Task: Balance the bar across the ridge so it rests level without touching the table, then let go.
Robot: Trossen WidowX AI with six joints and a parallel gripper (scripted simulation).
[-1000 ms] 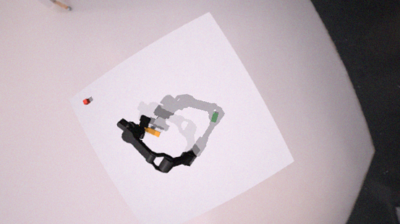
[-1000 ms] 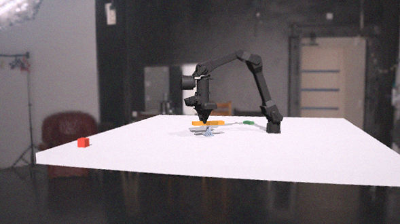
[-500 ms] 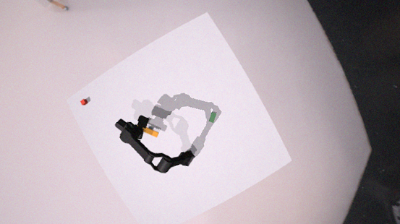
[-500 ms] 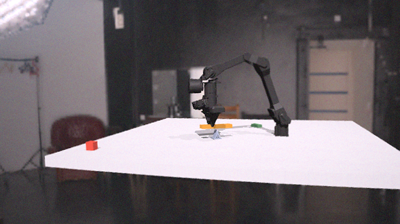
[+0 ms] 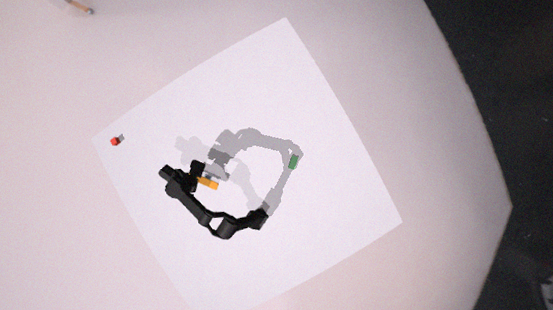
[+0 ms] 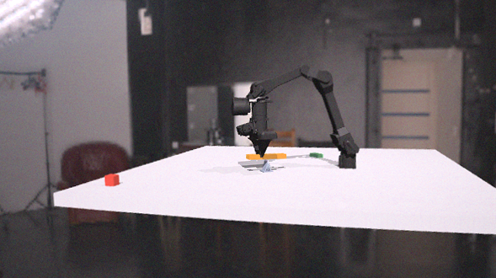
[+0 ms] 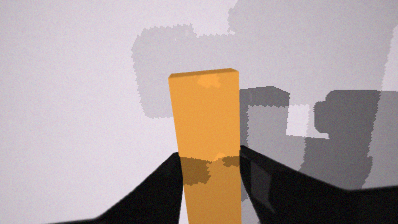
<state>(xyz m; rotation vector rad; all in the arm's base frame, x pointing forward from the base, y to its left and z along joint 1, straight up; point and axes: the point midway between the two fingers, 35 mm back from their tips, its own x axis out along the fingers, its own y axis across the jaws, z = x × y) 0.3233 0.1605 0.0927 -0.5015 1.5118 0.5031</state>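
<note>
Now: the orange bar 2 cm to the right of my gripper tip and 2 cm behind it. From my gripper tip the other things lie so: green block (44 cm to the right, 17 cm behind, 5 cm below); red cube (42 cm ahead, 34 cm to the left, 4 cm below).
</note>
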